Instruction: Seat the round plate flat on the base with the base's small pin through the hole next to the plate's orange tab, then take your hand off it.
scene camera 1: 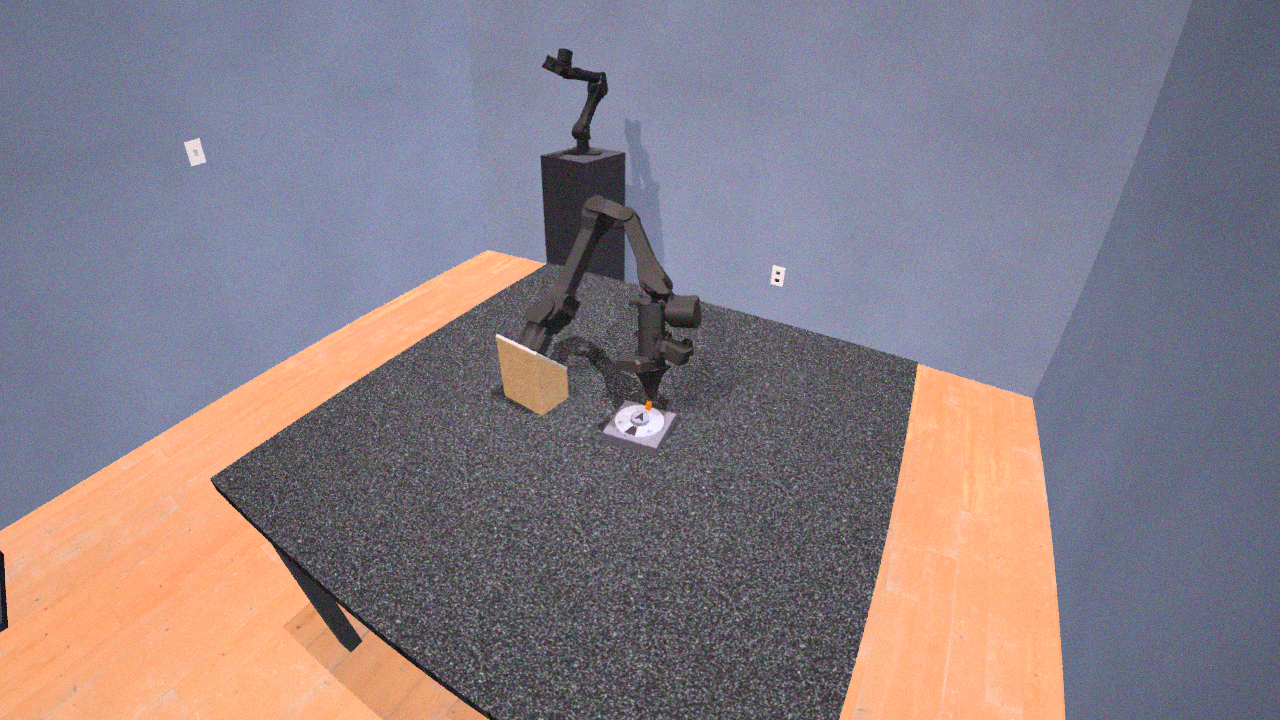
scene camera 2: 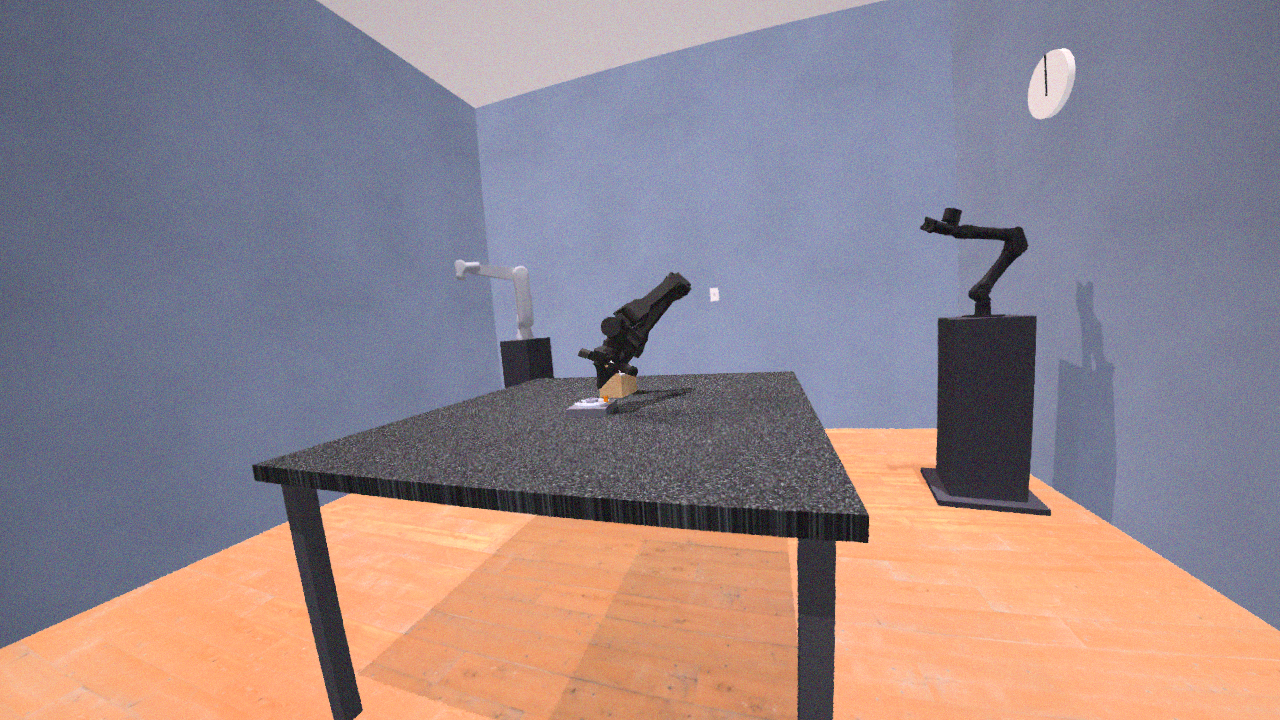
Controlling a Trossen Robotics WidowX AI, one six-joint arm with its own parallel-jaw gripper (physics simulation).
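Places are measured from the arm's base along level axes (x ahead, y left, z up), in centimetres.
Pixels of known places: gripper, fingertip midpoint: (scene camera 1: 651,398) (scene camera 2: 598,388); arm's base, link origin: (scene camera 1: 529,349).
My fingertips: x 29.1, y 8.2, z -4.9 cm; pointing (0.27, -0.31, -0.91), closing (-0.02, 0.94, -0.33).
Ahead of a thing's pixels: the offset from my fingertips to its top centre. "pt": to the spot under its first point. Level surfaces: height alone.
The round white plate @(pt dy -2.4, dx +2.7, dz -4.3 cm) (scene camera 1: 654,424) (scene camera 2: 588,401) lies on the grey square base @(dy -3.2, dx -0.7, dz -3.4 cm) (scene camera 1: 612,431) (scene camera 2: 590,410) and looks about flat. Its orange tab @(dy +1.2, dx -1.7, dz -2.8 cm) (scene camera 1: 648,405) (scene camera 2: 605,399) is at the plate's far edge in scene camera 1, on the gripper's side. A dark wedge shape shows on the plate's near side. The small pin and the hole next to the tab are too small to make out. My gripper (scene camera 1: 651,399) (scene camera 2: 603,385) is shut and empty, pointing down. Its tips are close behind the tab in scene camera 1; whether they touch it I cannot tell.
A tan upright board (scene camera 1: 534,379) (scene camera 2: 618,386) stands beside the base, near the arm's foot. All stand on the dark speckled table @(dz -7.5 cm) (scene camera 1: 626,555) (scene camera 2: 680,456). Another black arm (scene camera 1: 588,105) (scene camera 2: 1002,259) stands on a pedestal off the table; a pale arm (scene camera 2: 522,300) stands beyond it.
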